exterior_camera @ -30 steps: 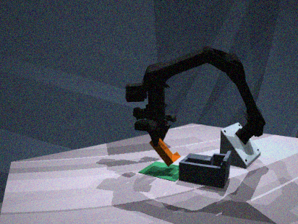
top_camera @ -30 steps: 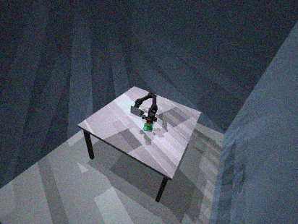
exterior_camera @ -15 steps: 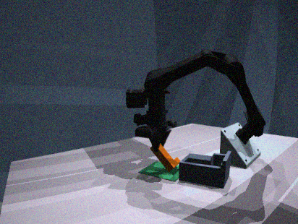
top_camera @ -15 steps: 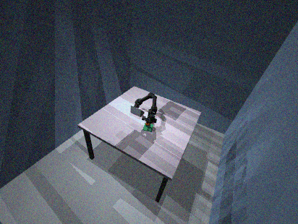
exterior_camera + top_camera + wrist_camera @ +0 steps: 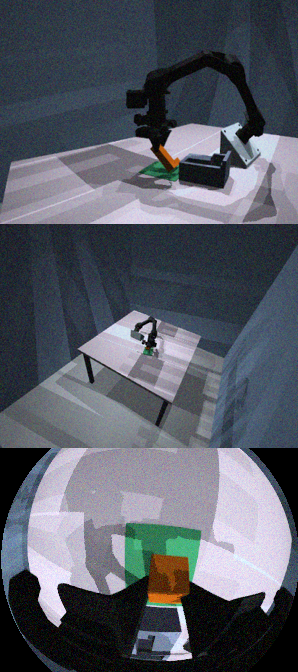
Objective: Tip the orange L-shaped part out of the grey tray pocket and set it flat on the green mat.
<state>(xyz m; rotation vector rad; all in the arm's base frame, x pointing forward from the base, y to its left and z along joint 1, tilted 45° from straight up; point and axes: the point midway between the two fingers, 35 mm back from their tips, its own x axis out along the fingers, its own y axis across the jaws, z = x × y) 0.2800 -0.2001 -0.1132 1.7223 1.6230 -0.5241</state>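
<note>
My gripper tip is 30 mm to the right of the orange L-shaped part, 30 mm above it and 20 mm past it. Round my gripper tip: green mat: 90 mm below, 20 mm to the left.
</note>
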